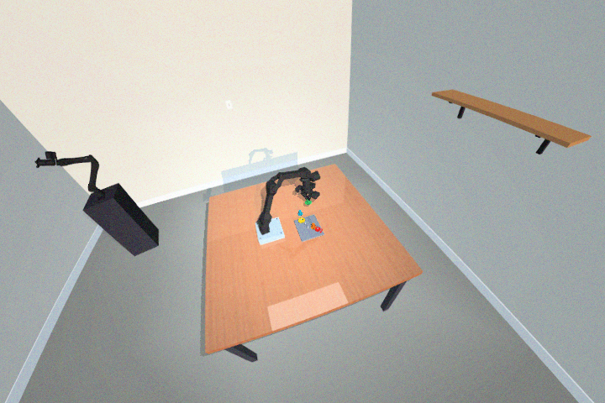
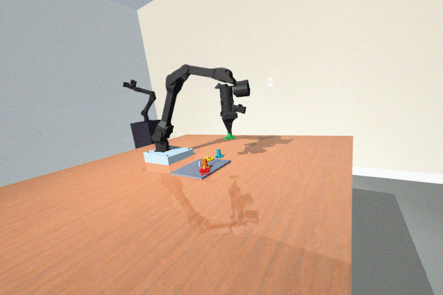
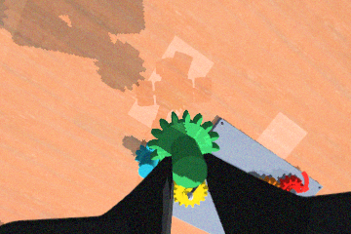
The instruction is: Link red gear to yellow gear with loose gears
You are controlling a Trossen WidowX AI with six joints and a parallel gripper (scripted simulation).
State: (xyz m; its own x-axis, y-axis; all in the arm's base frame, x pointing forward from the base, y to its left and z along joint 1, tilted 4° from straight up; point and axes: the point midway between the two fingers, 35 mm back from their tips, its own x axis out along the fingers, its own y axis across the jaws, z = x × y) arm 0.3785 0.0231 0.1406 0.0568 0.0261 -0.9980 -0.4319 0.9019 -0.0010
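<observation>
My gripper tip is now 60 mm past the orange gear, 170 mm to the left of it and 100 mm above it. Also, from my gripper tip: teal gear: 70 mm behind, 10 mm to the left, 110 mm below; yellow gear: 100 mm behind, 60 mm to the right, 110 mm below; green gear: 10 mm below.
</observation>
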